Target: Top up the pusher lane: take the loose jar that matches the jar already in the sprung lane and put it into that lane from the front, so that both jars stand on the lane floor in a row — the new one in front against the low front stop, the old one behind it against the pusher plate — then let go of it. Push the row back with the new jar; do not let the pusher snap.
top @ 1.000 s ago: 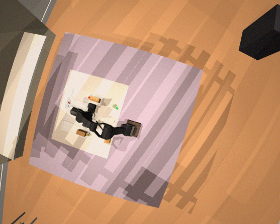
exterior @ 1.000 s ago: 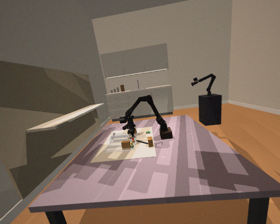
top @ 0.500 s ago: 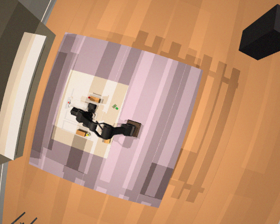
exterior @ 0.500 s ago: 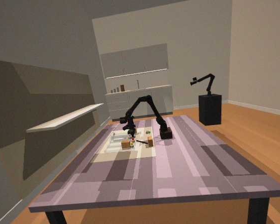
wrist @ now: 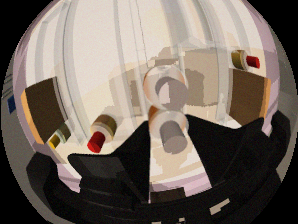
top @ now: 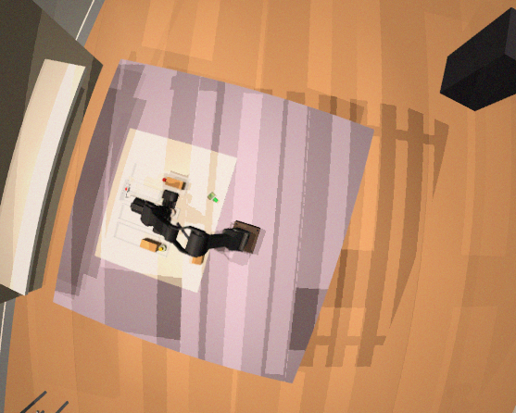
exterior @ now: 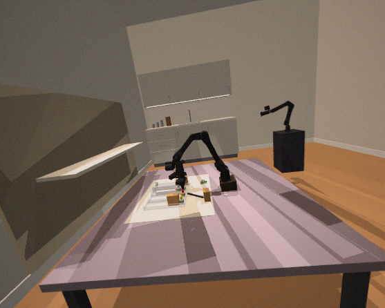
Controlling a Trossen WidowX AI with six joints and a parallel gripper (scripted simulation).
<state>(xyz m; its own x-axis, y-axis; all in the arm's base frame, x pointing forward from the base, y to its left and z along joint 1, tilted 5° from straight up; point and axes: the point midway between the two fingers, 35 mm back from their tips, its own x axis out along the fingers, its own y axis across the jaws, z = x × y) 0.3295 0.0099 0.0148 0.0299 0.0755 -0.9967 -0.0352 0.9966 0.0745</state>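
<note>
Right now the clear rack is 14 cm ahead of my gripper tip, 2 cm to the right of it and 1 cm below it.
</note>
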